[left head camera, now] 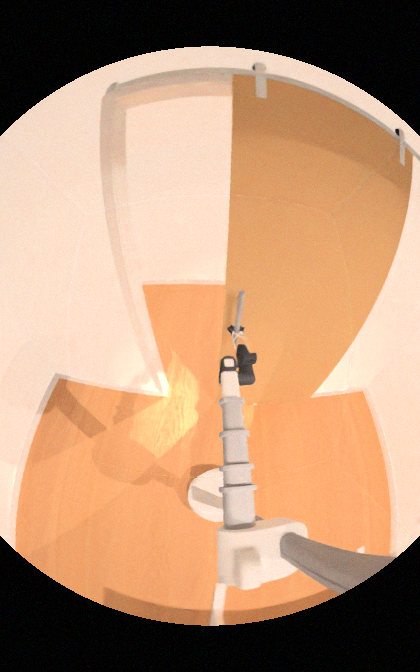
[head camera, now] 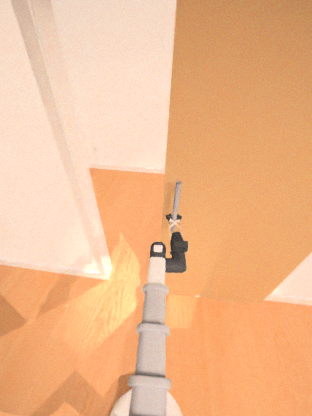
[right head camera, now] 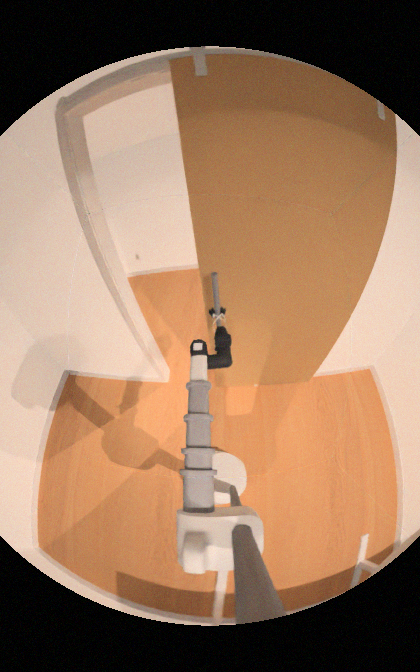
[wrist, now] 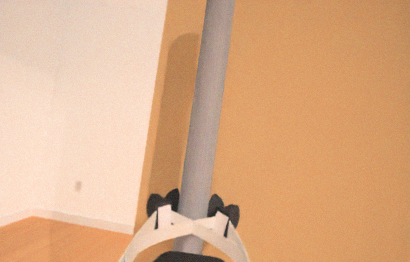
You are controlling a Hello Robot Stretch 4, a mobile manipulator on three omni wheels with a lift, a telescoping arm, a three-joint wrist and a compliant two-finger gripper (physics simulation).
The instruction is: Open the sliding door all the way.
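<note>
The tan sliding door stands partly open, with a gap between its left edge and the left door jamb. Its long grey upright bar handle is near that left edge. My gripper is shut on the handle, low on the bar. In the wrist view one dark fingertip lies against each side of the bar. The bar's lower end is hidden behind the gripper.
The pale left door jamb borders the opening. Beyond it are wood floor and a white wall. A metal hanger holds the door's top at the rail. White wall stands right of the door.
</note>
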